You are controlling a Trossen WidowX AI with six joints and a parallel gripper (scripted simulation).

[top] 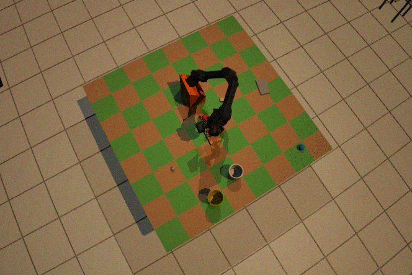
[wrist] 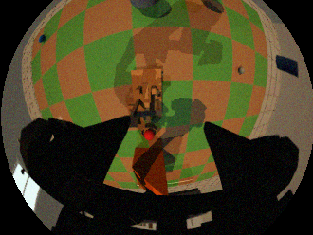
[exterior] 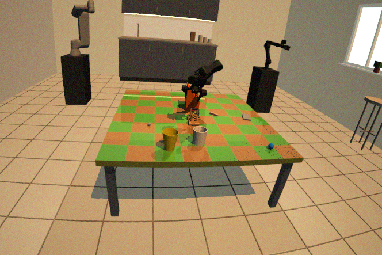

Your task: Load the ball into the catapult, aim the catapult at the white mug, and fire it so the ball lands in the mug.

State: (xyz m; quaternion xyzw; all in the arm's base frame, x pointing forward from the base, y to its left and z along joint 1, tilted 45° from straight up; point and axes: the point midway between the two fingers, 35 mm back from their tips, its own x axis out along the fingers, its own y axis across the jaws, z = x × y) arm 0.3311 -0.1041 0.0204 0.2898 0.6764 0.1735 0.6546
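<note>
The red ball lies 120 mm below my gripper tip, 110 mm behind it and 40 mm to the left of it. Also, from my gripper tip: white mug 310 mm ahead, 150 mm below, 10 mm to the left; wooden catapult 130 mm below, 60 mm to the left, 40 mm behind; wooden block 250 mm to the left, 170 mm below, 160 mm behind.
</note>
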